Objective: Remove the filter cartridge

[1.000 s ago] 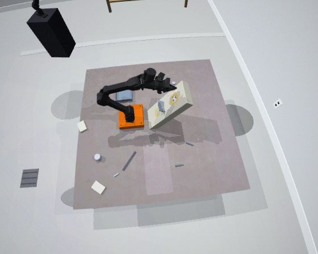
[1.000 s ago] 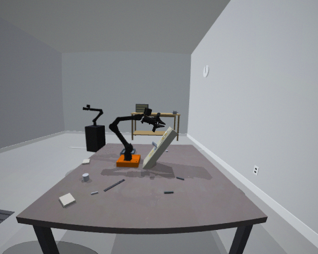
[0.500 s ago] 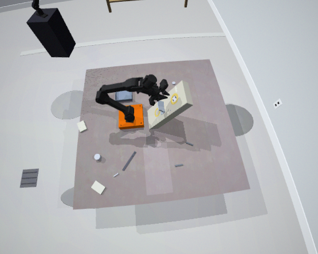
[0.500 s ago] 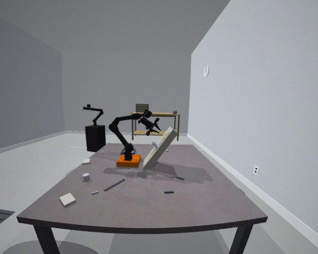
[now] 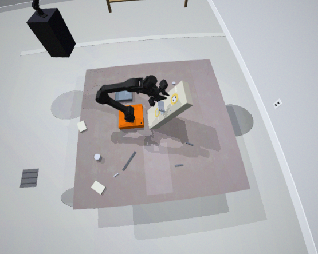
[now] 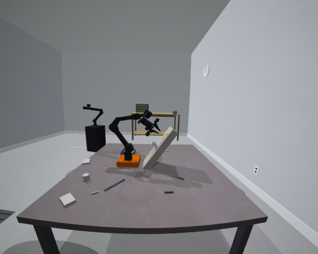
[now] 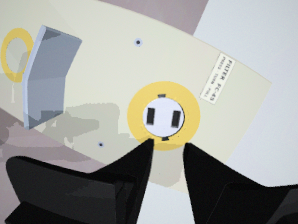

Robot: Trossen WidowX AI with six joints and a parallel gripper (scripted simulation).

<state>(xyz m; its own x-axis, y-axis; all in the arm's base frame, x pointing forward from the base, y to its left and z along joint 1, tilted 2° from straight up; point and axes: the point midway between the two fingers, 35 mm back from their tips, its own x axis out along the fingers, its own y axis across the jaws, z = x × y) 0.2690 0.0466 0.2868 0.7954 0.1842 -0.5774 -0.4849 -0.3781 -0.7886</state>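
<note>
Now: the round white filter cartridge 6 cm ahead of my gripper tip, 4 cm below it and 1 cm to the left of it. From my gripper tip the other things lie so: grey-blue tray (40 cm behind, 31 cm below, 20 cm to the left); grey bracket (13 cm below, 4 cm behind, 1 cm to the right).
</note>
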